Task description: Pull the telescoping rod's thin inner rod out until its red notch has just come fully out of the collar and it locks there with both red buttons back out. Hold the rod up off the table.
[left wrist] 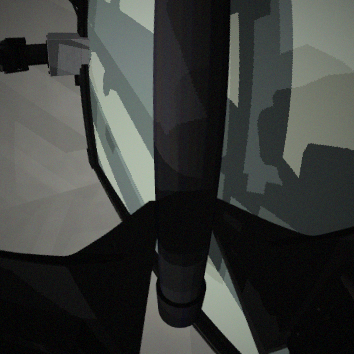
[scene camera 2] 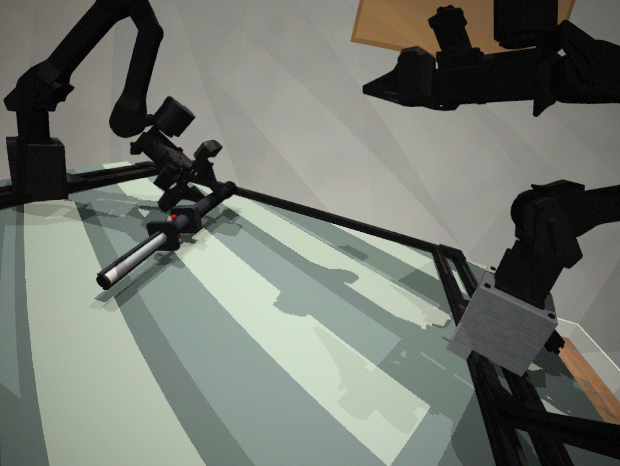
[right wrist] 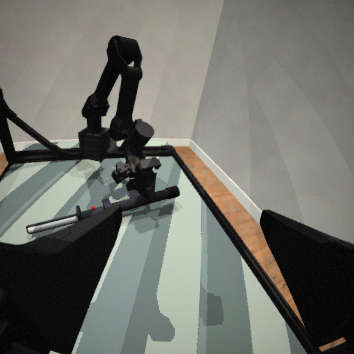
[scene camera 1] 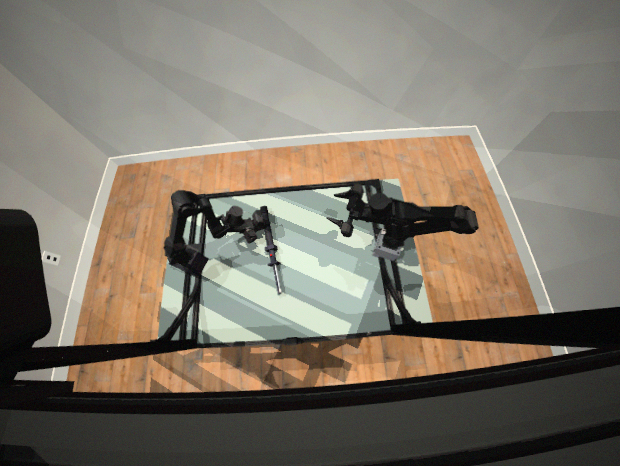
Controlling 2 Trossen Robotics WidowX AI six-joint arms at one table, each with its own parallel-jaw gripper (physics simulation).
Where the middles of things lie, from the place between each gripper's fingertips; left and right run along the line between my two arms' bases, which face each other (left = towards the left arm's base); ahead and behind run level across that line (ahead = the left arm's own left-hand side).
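Labels:
Thin grey inner rod (scene camera 2: 109, 276): my right gripper 27 cm above it, 27 cm to the right of it, 6 cm past it. Telescoping rod (scene camera 2: 188, 220): 28 cm to the left of my right hand, 27 cm below, 5 cm behind.
Thin grey inner rod: my left hand 1 cm to the left of it, 13 cm past it. Telescoping rod: 12 cm behind my left hand.

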